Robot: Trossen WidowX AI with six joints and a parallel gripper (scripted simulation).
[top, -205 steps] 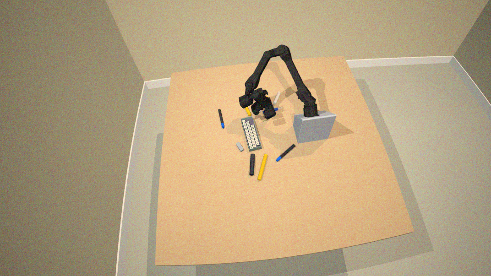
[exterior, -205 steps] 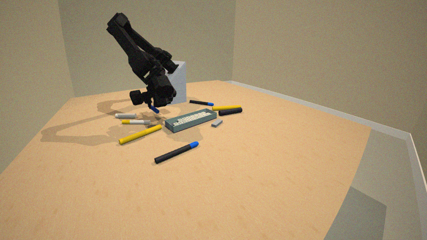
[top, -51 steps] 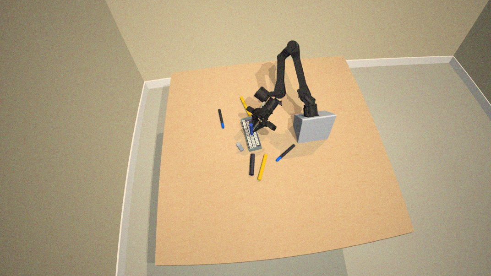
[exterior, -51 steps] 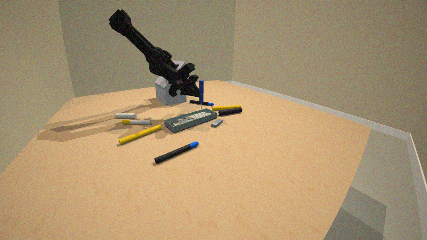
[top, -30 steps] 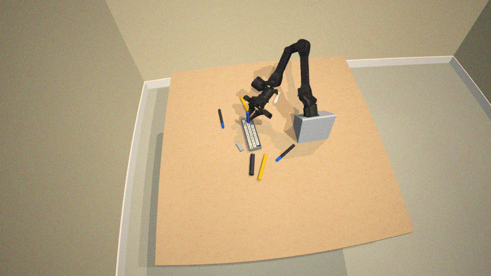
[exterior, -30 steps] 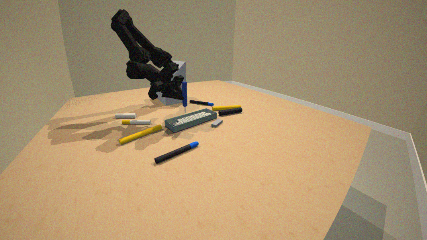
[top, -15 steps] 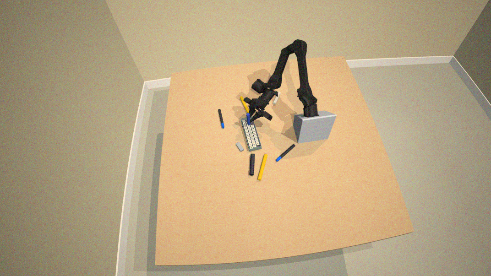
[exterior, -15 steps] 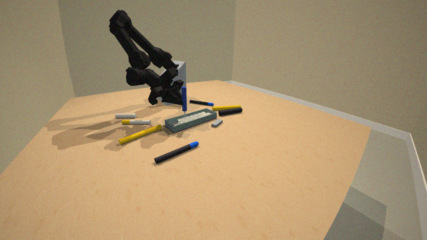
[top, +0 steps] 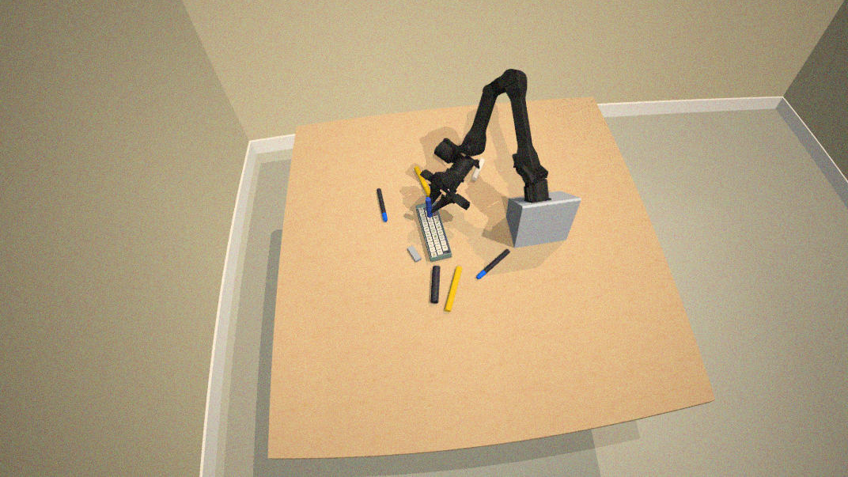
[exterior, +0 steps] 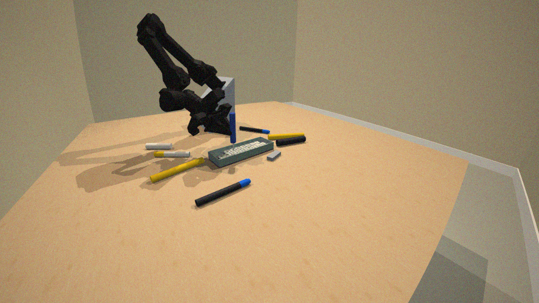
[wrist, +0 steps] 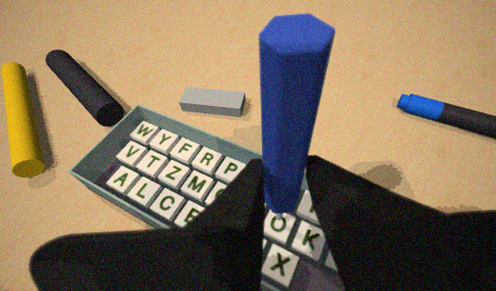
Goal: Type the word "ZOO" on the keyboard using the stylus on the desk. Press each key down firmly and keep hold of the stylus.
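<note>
The O key is 7 cm below my gripper tip. From my gripper tip the other things lie so: grey block (8 cm ahead, 10 cm to the left, 8 cm below); then K key (2 cm to the right, 7 cm below); then blue hexagonal stylus (2 cm below).
</note>
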